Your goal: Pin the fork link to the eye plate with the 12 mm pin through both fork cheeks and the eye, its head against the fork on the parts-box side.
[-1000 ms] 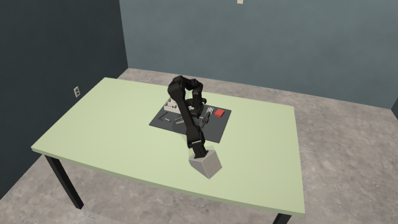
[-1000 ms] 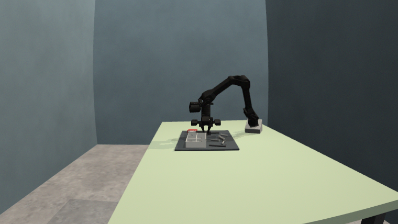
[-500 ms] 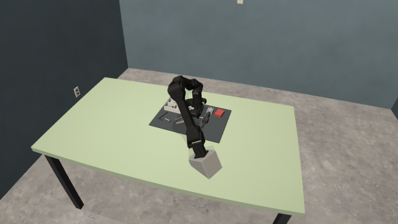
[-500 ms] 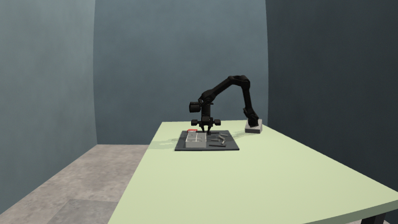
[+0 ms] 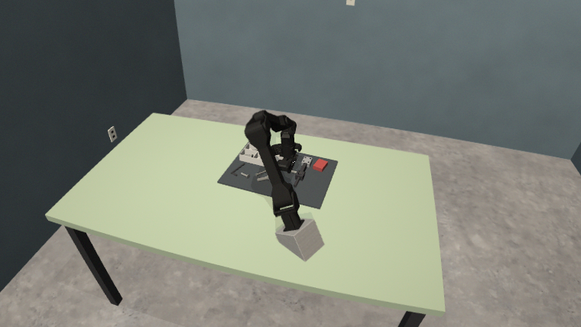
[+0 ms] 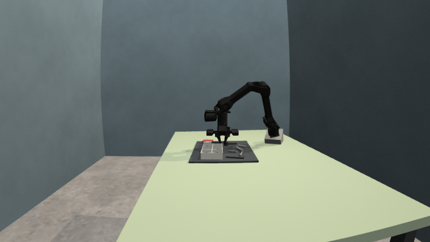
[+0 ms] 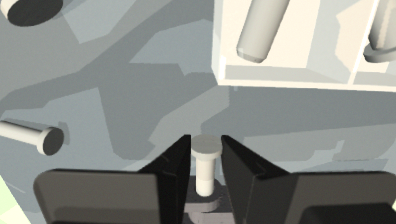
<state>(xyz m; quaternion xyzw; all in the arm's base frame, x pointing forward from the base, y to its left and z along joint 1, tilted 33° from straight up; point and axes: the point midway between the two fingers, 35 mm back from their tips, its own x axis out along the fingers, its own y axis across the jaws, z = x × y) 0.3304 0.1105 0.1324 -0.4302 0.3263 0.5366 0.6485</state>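
Right now the eye plate is 5 cm to the right of my hand, 3 cm below it and 2 cm ahead of it. Round my hand: red block: 11 cm to the right, 10 cm ahead, 3 cm below; then white parts box: 15 cm to the left, 5 cm ahead, 3 cm below; then mat: 5 cm below, 4 cm to the left.
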